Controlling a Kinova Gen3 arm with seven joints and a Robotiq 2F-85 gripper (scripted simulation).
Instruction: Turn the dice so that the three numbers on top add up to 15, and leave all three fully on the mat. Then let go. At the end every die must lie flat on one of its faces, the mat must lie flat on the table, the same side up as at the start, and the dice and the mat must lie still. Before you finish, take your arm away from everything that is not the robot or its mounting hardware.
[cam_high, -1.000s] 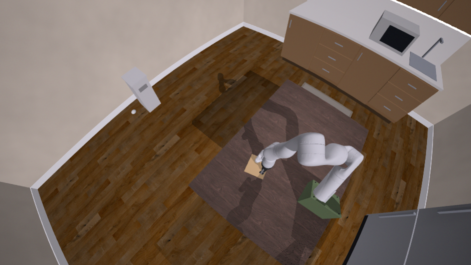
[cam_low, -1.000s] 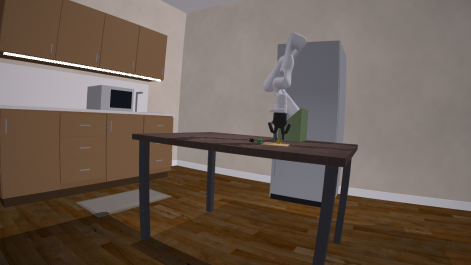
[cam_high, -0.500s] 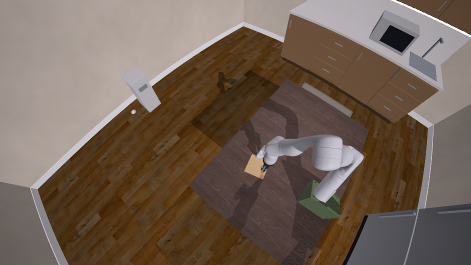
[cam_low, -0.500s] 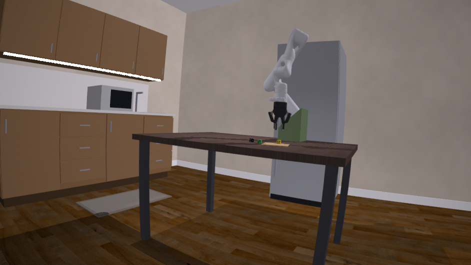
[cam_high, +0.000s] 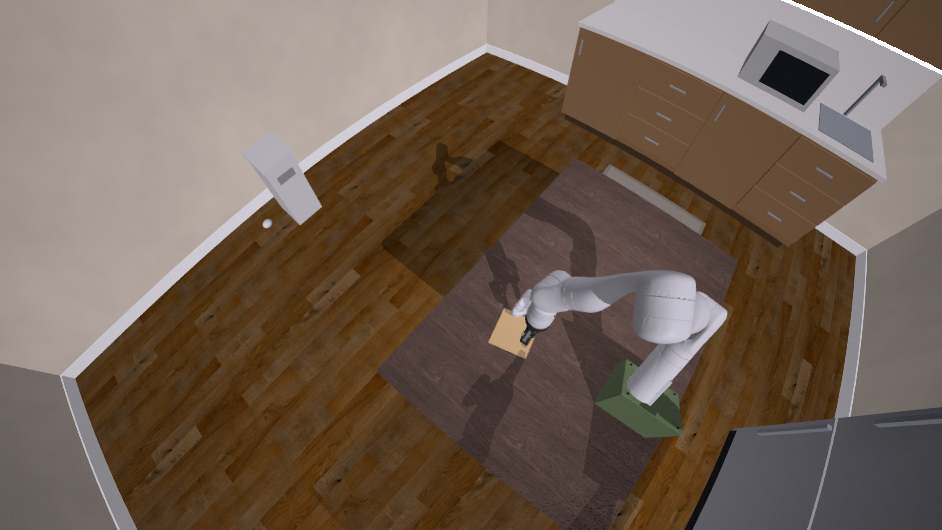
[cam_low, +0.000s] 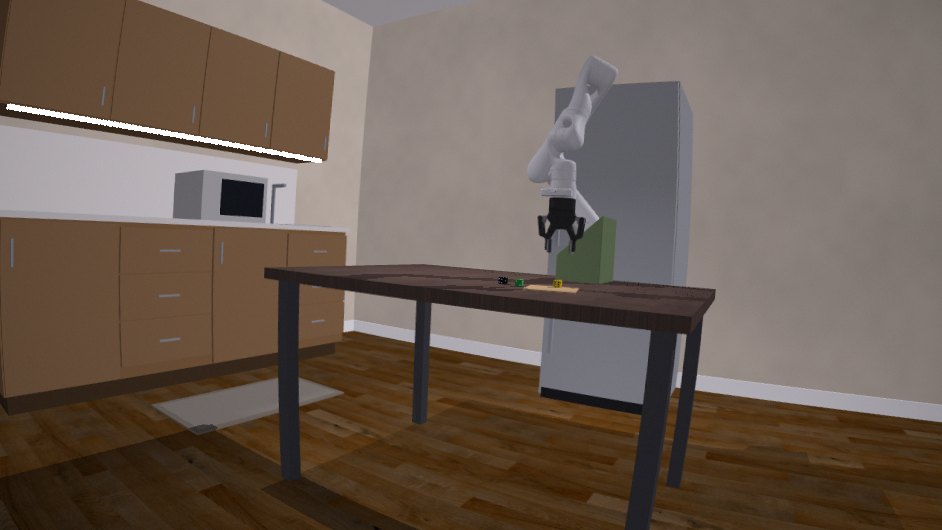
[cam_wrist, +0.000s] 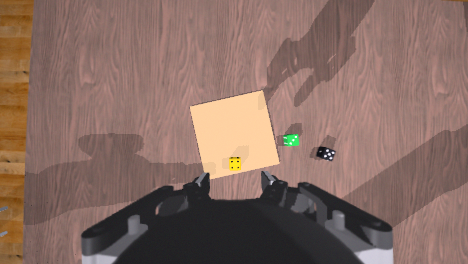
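Now: the green die 5 cm ahead of my hand, 10 cm to the right of it and 10 cm below it. From my hand the other things lie so: black die: 3 cm ahead, 16 cm to the right, 10 cm below; yellow die: 10 cm below; tan mat: 5 cm ahead, 1 cm to the left, 11 cm below.
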